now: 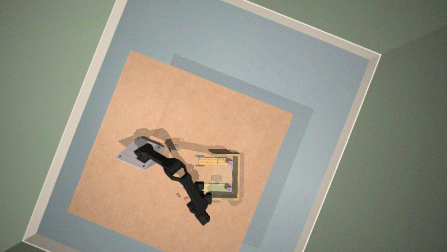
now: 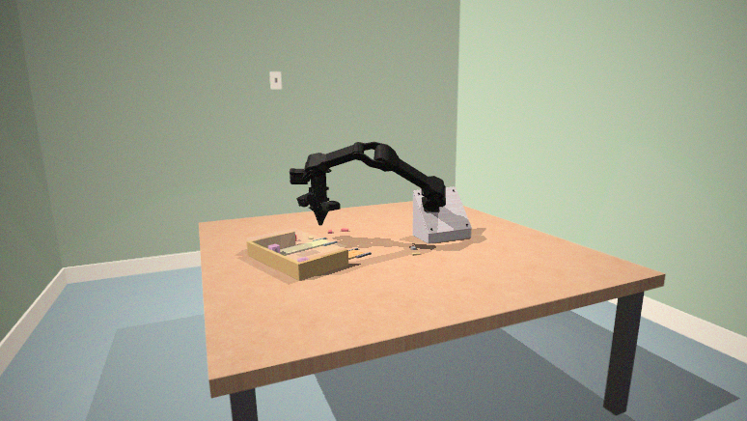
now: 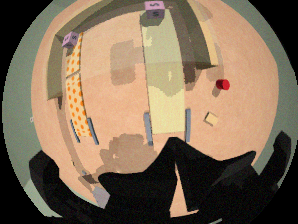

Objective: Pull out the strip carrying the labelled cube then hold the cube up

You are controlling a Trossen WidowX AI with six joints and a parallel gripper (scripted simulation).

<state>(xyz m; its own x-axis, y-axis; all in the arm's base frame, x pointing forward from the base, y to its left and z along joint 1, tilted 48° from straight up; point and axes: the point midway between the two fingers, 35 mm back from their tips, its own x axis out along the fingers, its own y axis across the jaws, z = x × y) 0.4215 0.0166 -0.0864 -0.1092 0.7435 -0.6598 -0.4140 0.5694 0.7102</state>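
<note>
Now: gripper tip 90 mm short of the pale green strip, 40 mm to the right of it and 70 mm above it. The rest, counted from my gripper tip: grey disc (310 mm behind, 180 mm to the left, 70 mm below); red block (90 mm ahead, 70 mm to the right, 60 mm below).
</note>
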